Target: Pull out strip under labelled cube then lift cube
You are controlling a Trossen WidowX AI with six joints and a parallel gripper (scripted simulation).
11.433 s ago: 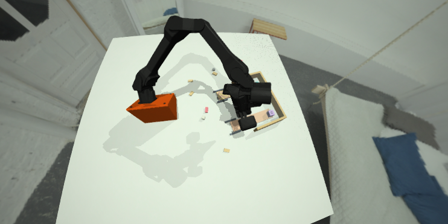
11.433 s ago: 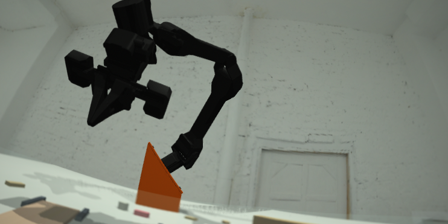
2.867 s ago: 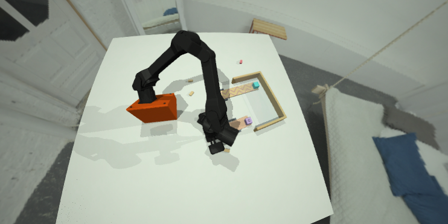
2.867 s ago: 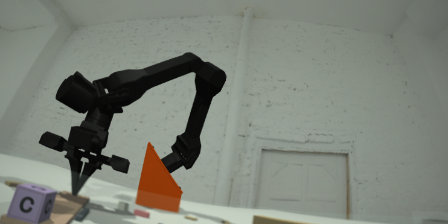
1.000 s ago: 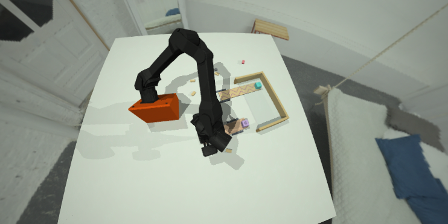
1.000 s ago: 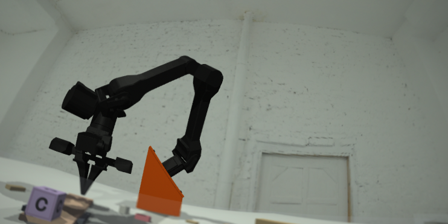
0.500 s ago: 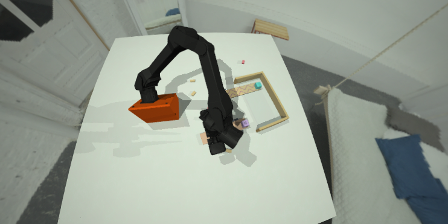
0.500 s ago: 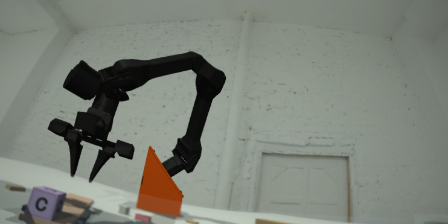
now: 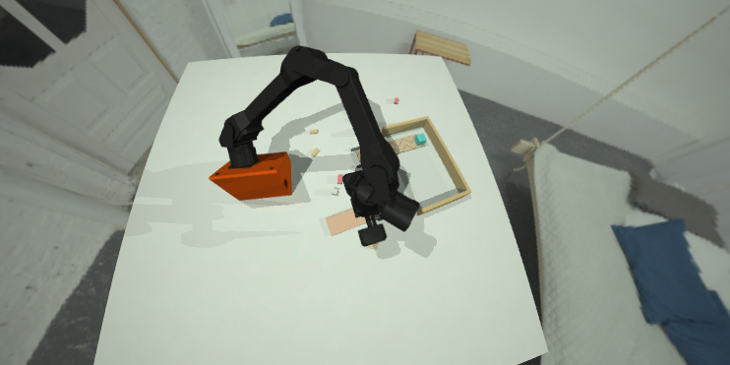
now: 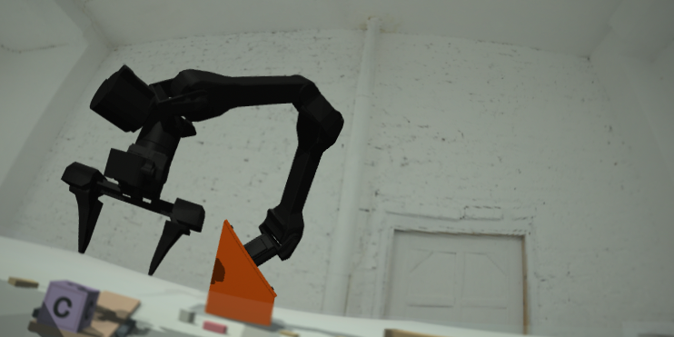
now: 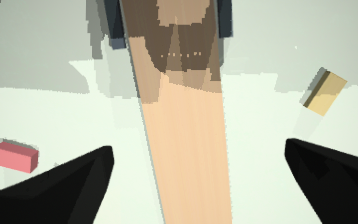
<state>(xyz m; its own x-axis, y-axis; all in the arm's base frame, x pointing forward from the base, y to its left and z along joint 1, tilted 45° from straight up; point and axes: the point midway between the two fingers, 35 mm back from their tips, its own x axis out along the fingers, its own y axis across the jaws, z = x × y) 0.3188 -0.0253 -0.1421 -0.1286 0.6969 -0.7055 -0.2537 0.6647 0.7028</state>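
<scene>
The peach-coloured strip is 2 cm ahead of my gripper tip, 1 cm to the left of it and 5 cm below it. The rest, counted from my gripper tip: cube 13 cm ahead, 4 cm to the left, 3 cm below; grey ball 2 cm behind, 40 cm to the left, 5 cm below.
</scene>
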